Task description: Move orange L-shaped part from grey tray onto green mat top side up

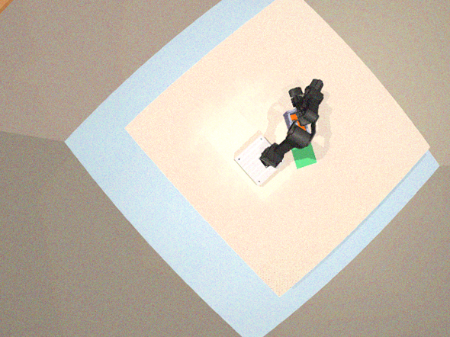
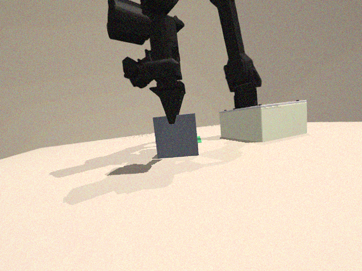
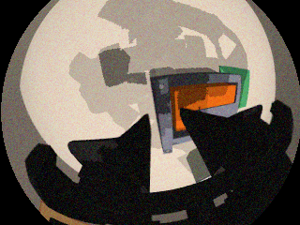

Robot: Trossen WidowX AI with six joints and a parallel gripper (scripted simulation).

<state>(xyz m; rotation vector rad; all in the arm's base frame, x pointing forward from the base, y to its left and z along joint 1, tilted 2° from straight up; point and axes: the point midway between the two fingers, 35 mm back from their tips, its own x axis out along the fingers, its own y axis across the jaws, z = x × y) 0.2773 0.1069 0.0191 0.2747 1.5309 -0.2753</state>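
Right now my gripper tip is 3 cm past the orange L-shaped part, 5 cm to the left of it and 2 cm above it. Also, from my gripper tip: green mat: 8 cm behind, 21 cm to the right, 9 cm below.
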